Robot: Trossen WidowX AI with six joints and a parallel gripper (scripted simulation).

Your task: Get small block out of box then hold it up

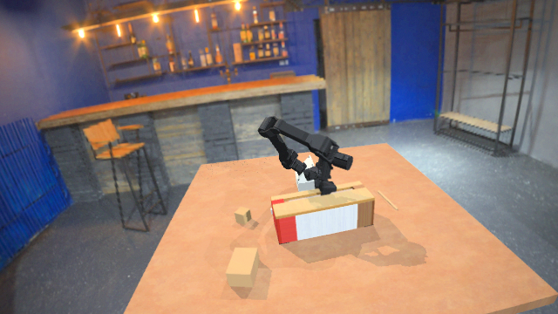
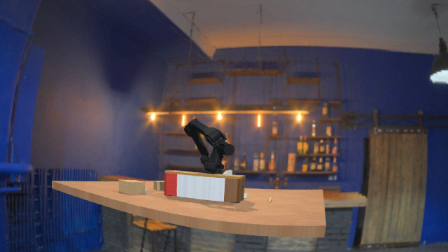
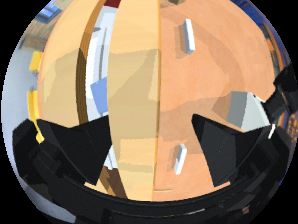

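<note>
The light-blue block lies 5 cm ahead of my gripper tip and 2 cm to the right of it. Round my gripper tip: box 3 cm ahead, 1 cm to the right, 3 cm below; thin wooden stick 32 cm to the left, 8 cm below; tan cube 5 cm behind, 33 cm to the right, 6 cm below.
</note>
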